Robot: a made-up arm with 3 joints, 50 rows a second.
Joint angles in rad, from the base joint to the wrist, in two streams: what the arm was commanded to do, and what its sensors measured. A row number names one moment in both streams.
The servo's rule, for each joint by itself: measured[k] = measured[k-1] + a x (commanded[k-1-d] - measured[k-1]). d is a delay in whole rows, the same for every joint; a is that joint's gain. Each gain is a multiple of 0.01, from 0.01 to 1. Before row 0 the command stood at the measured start. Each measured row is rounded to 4 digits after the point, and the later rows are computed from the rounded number. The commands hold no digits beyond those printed.
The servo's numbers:
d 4
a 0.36 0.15 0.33
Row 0, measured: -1.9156, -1.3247, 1.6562
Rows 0 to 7, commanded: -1.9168, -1.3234, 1.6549; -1.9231, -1.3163, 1.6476; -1.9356, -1.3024, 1.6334; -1.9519, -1.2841, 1.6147; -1.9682, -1.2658, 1.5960; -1.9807, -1.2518, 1.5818; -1.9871, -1.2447, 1.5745; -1.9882, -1.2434, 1.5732
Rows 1 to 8, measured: -1.9156, -1.3247, 1.6562; -1.9156, -1.3247, 1.6562; -1.9156, -1.3247, 1.6562; -1.9156, -1.3247, 1.6562; -1.9160, -1.3245, 1.6558; -1.9186, -1.3233, 1.6531; -1.9247, -1.3202, 1.6466; -1.9345, -1.3148, 1.6361
